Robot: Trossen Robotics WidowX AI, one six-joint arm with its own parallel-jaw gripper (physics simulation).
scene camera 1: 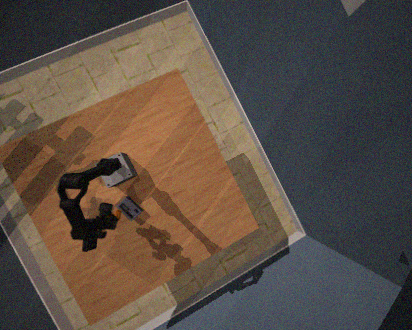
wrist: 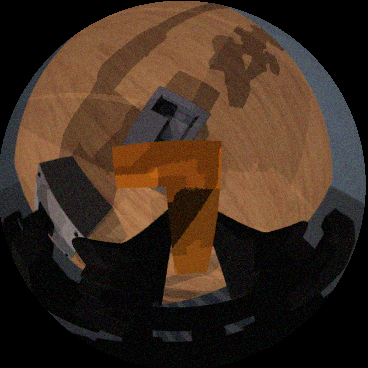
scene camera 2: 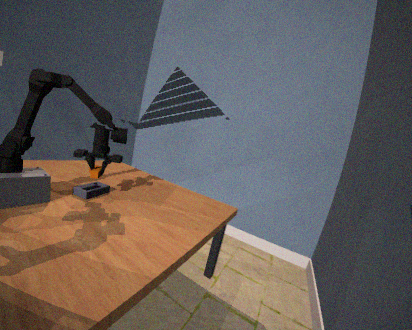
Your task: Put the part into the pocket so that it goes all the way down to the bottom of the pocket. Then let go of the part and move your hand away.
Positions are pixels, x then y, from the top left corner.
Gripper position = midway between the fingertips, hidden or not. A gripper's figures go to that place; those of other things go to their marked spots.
My gripper (wrist: 188, 212) is 0.11 m from the lens. An orange part (wrist: 190, 169) is 0.06 m from the lens.
